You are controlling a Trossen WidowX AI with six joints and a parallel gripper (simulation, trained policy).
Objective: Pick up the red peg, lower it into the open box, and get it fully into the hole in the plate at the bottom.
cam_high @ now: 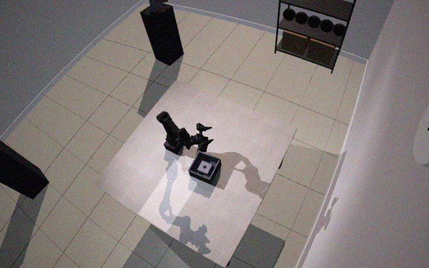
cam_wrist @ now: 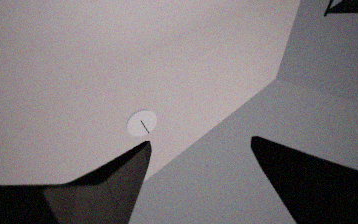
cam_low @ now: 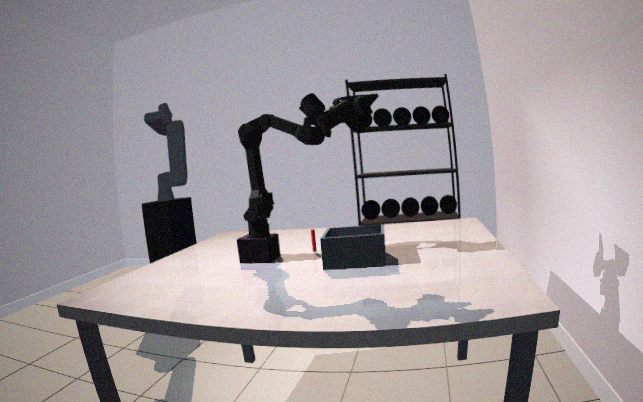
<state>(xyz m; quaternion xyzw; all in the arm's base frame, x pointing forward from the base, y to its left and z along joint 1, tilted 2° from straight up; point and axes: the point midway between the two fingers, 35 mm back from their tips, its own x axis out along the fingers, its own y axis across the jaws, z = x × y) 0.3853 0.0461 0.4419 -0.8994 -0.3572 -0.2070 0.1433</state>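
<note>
Right now my gripper tip is 28 cm past the red peg, 7 cm to the right of it and 49 cm above it. From my gripper tip the other things lie so: pale plate 8 cm behind, 8 cm to the right, 48 cm below; then box 8 cm behind, 8 cm to the right, 50 cm below.
</note>
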